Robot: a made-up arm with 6 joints. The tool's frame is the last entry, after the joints. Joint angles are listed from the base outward. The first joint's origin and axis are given. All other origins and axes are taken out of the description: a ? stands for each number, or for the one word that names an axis. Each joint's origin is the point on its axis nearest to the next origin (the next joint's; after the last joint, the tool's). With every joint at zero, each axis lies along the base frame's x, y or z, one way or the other. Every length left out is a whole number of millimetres.
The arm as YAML. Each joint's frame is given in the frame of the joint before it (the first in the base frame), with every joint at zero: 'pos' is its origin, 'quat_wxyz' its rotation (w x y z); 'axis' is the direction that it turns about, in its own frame. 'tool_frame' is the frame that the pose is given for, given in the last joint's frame.
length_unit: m
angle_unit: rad
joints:
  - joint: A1
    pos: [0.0, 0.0, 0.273]
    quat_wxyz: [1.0, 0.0, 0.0, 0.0]
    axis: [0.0, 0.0, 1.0]
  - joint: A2
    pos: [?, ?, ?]
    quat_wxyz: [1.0, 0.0, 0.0, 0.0]
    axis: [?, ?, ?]
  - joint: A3
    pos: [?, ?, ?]
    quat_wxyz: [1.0, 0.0, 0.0, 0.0]
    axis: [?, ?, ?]
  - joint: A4
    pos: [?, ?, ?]
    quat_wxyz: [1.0, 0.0, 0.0, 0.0]
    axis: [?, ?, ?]
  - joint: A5
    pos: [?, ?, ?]
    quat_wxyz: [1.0, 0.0, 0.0, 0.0]
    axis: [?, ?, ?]
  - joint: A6
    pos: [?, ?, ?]
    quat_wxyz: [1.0, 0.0, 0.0, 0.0]
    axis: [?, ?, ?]
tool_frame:
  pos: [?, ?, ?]
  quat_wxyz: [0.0, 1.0, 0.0, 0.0]
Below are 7 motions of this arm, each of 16 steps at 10 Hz.
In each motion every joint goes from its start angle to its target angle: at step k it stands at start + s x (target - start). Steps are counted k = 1, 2, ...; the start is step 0. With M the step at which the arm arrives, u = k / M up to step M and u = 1 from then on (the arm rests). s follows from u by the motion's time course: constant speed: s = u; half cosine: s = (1 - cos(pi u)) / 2; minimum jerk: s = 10 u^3 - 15 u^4 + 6 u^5.
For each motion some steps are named. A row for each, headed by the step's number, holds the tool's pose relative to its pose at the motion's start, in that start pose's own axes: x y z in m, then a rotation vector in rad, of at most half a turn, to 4 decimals.
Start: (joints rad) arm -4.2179 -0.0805 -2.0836 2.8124 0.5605 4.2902
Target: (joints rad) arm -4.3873 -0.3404 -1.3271 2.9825 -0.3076 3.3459
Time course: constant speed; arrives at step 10
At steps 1, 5, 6, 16:
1: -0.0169 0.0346 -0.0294 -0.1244 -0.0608 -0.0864
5: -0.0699 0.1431 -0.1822 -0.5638 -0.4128 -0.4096
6: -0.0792 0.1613 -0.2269 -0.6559 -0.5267 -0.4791
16: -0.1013 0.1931 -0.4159 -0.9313 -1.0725 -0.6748

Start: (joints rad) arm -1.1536 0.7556 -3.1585 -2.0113 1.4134 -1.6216
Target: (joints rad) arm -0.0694 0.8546 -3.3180 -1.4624 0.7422 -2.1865
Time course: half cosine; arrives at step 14
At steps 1, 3, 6, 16:
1: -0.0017 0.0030 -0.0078 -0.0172 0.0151 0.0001
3: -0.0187 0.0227 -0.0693 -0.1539 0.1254 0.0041
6: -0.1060 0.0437 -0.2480 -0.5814 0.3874 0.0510
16: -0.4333 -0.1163 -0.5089 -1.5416 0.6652 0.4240

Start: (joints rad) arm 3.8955 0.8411 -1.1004 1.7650 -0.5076 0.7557
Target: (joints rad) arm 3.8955 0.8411 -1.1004 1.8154 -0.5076 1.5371
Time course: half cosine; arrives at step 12
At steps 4, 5, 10, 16:
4: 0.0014 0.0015 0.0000 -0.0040 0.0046 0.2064
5: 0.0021 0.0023 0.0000 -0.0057 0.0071 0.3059
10: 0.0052 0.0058 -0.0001 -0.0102 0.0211 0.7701
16: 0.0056 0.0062 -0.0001 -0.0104 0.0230 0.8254

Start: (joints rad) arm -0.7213 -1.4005 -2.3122 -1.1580 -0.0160 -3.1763
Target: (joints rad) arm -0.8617 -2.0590 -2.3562 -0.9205 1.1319 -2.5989
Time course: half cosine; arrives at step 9
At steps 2, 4, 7, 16:
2: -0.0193 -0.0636 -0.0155 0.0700 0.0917 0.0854
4: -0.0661 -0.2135 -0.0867 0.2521 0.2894 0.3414
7: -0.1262 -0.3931 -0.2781 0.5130 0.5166 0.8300
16: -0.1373 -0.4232 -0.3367 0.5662 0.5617 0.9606

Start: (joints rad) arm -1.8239 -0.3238 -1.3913 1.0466 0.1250 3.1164
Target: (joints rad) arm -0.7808 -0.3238 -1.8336 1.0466 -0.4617 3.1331
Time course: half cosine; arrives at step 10
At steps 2, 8, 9, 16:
2: 0.0297 0.0558 -0.0039 -0.0871 0.0058 0.0096
8: 0.1630 0.3983 -0.2293 -0.7061 0.0760 0.4328
9: 0.1620 0.4135 -0.2557 -0.7409 0.0868 0.4950
16: 0.1611 0.4181 -0.2647 -0.7518 0.0907 0.5172

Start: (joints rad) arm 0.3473 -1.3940 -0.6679 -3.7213 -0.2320 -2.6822
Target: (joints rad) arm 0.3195 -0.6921 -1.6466 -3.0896 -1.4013 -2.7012
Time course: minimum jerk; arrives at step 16
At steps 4, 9, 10, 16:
4: 0.0143 0.0014 -0.0056 -0.0414 -0.0887 0.0643
9: 0.0875 -0.0245 -0.0391 -0.1107 -0.5662 0.3508
10: 0.1048 -0.0337 -0.0473 -0.0973 -0.6736 0.3983
16: 0.1514 -0.0548 -0.0695 -0.0239 -0.9491 0.4852

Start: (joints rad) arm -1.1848 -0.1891 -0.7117 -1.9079 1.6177 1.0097
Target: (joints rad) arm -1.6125 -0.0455 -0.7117 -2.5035 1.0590 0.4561
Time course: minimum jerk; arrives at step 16
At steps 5, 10, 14, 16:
5: -0.0083 -0.0248 0.0261 0.0117 0.0796 -0.1464
10: -0.0660 -0.1025 0.0929 0.0567 0.3198 -0.6406
14: -0.1111 -0.1382 0.1171 0.0880 0.4379 -0.8925
16: -0.1143 -0.1403 0.1185 0.0903 0.4454 -0.9083

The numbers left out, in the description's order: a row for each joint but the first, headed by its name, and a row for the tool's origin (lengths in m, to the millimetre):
A2: xyz 0.0 0.0 0.0, axis 0.0 1.0 0.0
A3: xyz 0.05 0.0 0.267, axis 0.0 1.0 0.0
A4: xyz 0.123 0.0 -0.544, axis 0.0 0.0 -1.0
A5: xyz 0.0 0.0 0.0, axis 0.0 1.0 0.0
A6: xyz 0.111 0.0 -0.141, axis 0.0 0.0 -1.0
tool: xyz 0.0 0.0 0.0

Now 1 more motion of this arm.
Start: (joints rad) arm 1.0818 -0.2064 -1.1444 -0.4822 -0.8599 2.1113
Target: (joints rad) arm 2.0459 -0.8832 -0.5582 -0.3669 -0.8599 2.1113
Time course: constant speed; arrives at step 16
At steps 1, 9, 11, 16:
1: -0.0382 -0.0050 -0.0006 0.0086 -0.0480 0.0338
9: -0.2970 -0.0688 -0.0810 0.0669 -0.4249 0.3195
11: -0.3450 -0.0885 -0.1170 0.0779 -0.5171 0.3948
16: -0.4322 -0.1376 -0.2224 0.0976 -0.7444 0.5891

